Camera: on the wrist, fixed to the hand. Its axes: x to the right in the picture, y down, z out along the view.
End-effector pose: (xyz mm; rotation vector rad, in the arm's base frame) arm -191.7 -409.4 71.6 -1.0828 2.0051 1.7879
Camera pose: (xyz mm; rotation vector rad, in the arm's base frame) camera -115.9 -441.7 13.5 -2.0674 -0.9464 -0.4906
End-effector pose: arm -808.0 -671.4 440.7 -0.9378 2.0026 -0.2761
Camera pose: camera -790.0 -738.0 514.3 1.9854 0.6947 1.2485
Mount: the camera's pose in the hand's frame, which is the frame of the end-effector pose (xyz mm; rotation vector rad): -4.9 -92.8 -39.1 0.1498 -0.7847 2.9886
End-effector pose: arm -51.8 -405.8 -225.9 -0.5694 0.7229 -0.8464
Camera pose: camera -126.6 -458.7 -183.8 0.6266 0.0985 1.9941
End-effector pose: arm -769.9 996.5 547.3 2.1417 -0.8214 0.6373
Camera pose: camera -713.3 1076.9 524.8 0.5389 2.3192 -0.4354
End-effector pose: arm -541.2 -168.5 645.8 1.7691 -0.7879 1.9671
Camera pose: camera -513.5 -71.9 653.2 0.1494 1.3621 -0.1165
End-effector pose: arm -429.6 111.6 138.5 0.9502 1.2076 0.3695
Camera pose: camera -488.1 70.8 67.2 -1.8871 1.7609 -1.6962
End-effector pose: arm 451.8 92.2 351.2 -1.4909 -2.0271 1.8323
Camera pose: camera 420.9 132.6 438.3 1.0883 -1.0467 -0.4017
